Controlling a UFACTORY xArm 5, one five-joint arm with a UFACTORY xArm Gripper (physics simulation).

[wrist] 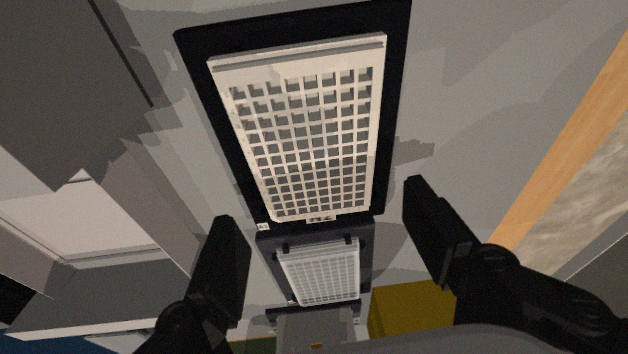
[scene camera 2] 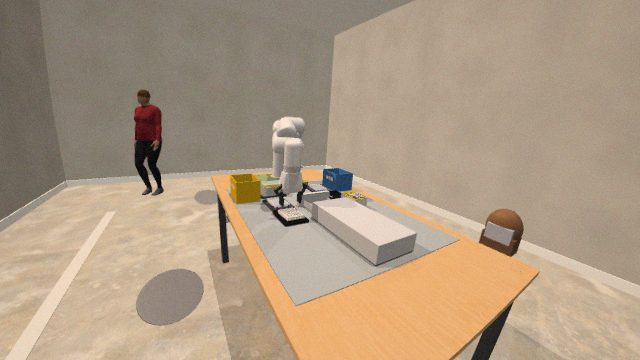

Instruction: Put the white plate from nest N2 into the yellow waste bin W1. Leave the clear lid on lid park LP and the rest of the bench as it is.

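Frame: origin at the arm's base, x ahead, y left, z up, level; centimetres.
Seen in the pictures: gripper, fingertip midpoint: (wrist: pixel 320 215) (scene camera 2: pixel 290 203); arm's base, link origin: (scene camera 2: pixel 279 176).
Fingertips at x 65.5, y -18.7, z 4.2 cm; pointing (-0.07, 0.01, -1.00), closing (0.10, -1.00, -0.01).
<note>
Offsets run from my fingertips to a thing's top centre. "pt": to the spot under its first point.
The white plate {dx +0.6, dy +0.0, dz -3.7 cm} (scene camera 2: pixel 291 215) (wrist: pixel 310 135), a grid of square wells, lies flat in a black nest {pt dx +8.2, dy +0.2, dz -6.5 cm} (scene camera 2: pixel 297 223) (wrist: pixel 395 75). My gripper (scene camera 2: pixel 291 202) (wrist: pixel 320 215) is open and empty, above the nest's robot-side end, with its fingers spread wider than the plate. The clear lid {dx -17.6, dy +0.4, dz -4.5 cm} (wrist: pixel 322 275) lies on the dark lid park {pt dx -18.7, dy -5.1, dz -6.0 cm} (wrist: pixel 367 270), just past the nest in the wrist view. The yellow waste bin {dx -35.6, dy -13.4, dz +4.9 cm} (scene camera 2: pixel 245 188) (wrist: pixel 410 310) stands near the table's left edge in the scene view; its inside is mostly hidden.
A long white box (scene camera 2: pixel 367 230) lies to the right of the nest in the scene view. A blue bin {dx -36.1, dy +51.2, dz +4.9 cm} (scene camera 2: pixel 337 180) and a small yellow-edged rack stand behind it. A grey block {pt dx -31.1, dy +2.8, dz -4.0 cm} (wrist: pixel 315 327) sits beyond the lid park. A person in red (scene camera 2: pixel 148 122) stands away from the table.
</note>
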